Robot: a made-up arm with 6 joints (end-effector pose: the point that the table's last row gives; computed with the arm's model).
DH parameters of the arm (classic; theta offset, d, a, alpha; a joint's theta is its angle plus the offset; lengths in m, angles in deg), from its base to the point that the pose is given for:
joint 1: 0 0.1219 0 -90
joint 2: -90 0 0.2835 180
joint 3: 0 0 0 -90
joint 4: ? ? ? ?
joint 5: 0 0.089 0 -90
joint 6: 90 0 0 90
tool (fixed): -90 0 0 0
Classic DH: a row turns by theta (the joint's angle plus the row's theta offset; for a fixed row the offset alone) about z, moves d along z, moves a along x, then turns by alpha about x.
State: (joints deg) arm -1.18 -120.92 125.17 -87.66 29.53 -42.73
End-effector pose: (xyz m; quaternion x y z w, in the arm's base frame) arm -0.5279 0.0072 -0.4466 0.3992 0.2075 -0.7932 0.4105
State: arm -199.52 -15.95 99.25 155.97 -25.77 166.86
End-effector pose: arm 0.2786 -0.1850 0.8332 -0.9173 -0.0293 -0.3458 0.1952
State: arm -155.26 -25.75 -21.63 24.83 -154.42 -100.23
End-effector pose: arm -0.3742 -0.0835 0.4506 -0.4686 0.0676 0.3710 0.7989
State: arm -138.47 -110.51 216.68 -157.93 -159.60 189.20
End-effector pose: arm -0.0488 -0.1534 -0.2775 -0.8374 -0.3019 -0.3689 0.2675
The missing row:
joint 4: 0 -0.5019 0 90
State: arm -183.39 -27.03 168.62 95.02 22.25 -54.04
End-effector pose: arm 0.5867 -0.0426 0.1537 0.8991 -0.1641 -0.1869 0.3602
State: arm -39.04 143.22 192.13 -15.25 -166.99 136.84
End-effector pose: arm 0.3477 -0.3925 0.2577 -0.3958 0.3475 0.7387 0.4205
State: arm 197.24 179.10 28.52 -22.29 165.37 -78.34
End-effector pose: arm 0.4047 0.2118 -0.3787 -0.0708 -0.4918 -0.8542 0.1533
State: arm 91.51 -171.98 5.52 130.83 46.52 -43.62
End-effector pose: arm -0.0438 -0.5453 -0.2042 0.1920 -0.7567 -0.4393 0.4444
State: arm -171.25 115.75 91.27 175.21 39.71 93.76
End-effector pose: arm -0.6934 -0.1965 -0.2025 -0.4366 0.5772 0.6152 0.3128
